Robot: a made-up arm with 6 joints.
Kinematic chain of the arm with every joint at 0, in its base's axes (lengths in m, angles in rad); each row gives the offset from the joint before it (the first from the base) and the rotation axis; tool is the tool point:
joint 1: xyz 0 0 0.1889 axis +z
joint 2: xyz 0 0 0 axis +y
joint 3: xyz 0 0 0.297 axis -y
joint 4: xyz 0 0 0 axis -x
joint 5: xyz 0.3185 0 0 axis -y
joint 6: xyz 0 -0.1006 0 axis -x
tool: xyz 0 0 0
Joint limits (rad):
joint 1: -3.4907..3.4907
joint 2: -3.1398..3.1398
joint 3: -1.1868..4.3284
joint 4: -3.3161..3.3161
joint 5: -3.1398..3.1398
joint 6: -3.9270..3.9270
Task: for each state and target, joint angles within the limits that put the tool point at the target. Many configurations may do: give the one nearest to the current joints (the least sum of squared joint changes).
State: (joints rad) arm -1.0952 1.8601 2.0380 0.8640 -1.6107 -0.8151
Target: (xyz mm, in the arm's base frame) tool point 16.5 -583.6 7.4
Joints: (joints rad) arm -1.4202 2.1133 1.8073 0.7842 -1.6107 -0.8151
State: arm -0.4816 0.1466 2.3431 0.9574 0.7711 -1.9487
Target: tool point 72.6 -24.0 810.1
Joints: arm -0.1288 0.2535 1.5197 1.4264 0.7711 -1.9487
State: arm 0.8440 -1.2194 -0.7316 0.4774 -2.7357 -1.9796
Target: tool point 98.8 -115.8 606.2
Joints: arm 1.6235 -1.1129 -0.1360 0.4024 -2.7357 -1.9796
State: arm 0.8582 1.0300 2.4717 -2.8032 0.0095 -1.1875
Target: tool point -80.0 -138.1 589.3
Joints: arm 1.7063 0.5563 3.2876 -2.9103 0.0095 -1.1875
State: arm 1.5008 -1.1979 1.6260 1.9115 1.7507 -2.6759
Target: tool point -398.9 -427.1 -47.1
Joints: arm 0.8612 -1.9207 1.3381 1.8152 1.7507 -2.6759
